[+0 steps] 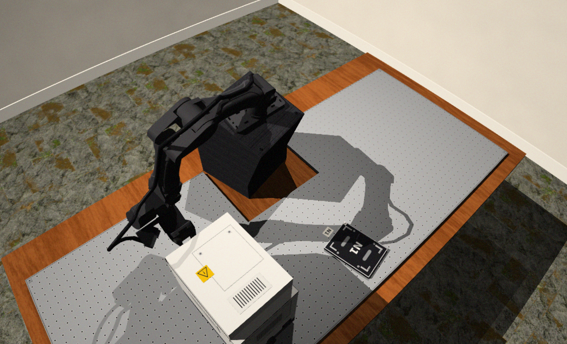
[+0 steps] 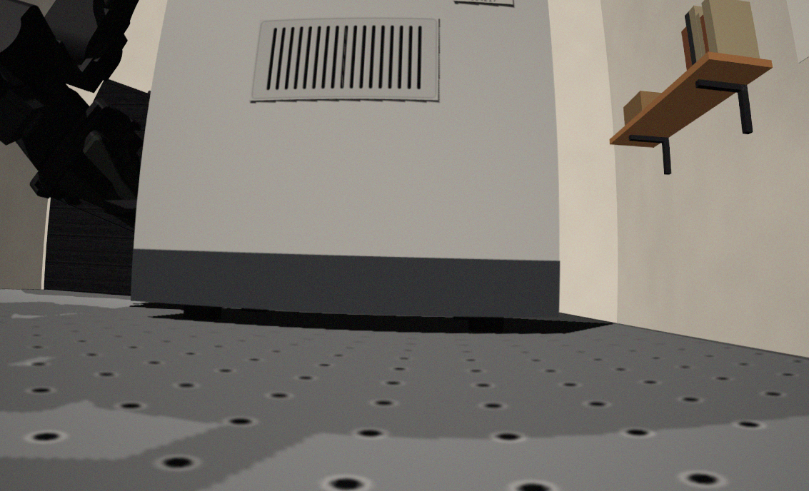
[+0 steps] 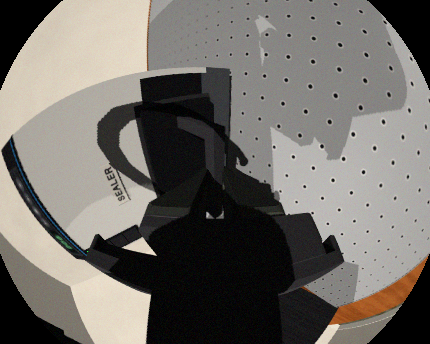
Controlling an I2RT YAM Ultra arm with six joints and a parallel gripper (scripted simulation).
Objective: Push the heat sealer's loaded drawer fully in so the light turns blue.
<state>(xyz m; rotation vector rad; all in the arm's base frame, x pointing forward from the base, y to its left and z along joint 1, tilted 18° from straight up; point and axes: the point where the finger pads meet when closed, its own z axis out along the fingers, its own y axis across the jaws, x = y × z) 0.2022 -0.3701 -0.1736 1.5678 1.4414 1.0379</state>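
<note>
Right now the sealer drawer is 11 cm ahead of my hand and 1 cm below it.
</note>
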